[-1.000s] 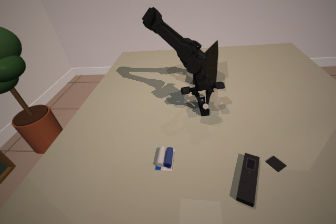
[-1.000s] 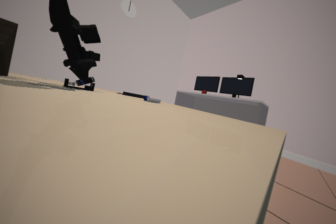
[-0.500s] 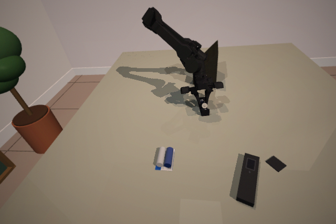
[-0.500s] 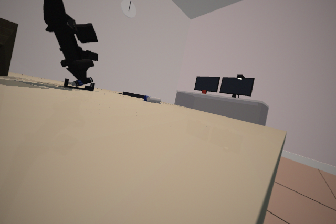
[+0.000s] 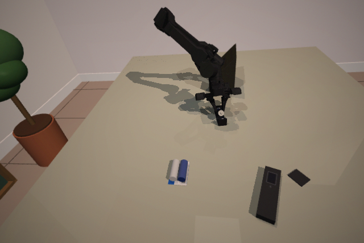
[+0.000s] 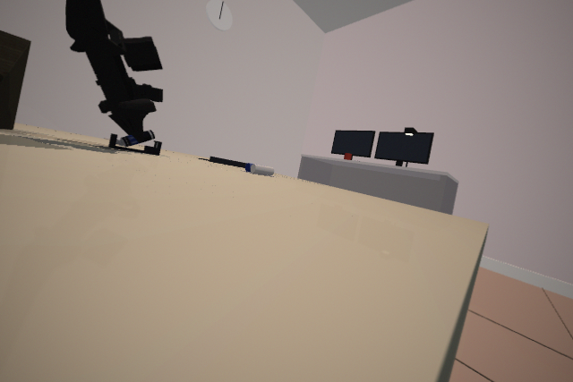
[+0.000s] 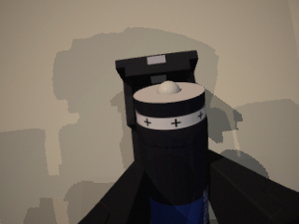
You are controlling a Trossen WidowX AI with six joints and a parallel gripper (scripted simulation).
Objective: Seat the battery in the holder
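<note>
Right now my gripper tip is 1 cm below the battery. Round my gripper tip: long black box (31 cm ahead, 18 cm to the left, 1 cm below); small black plate (24 cm ahead, 27 cm to the left, 2 cm below).
</note>
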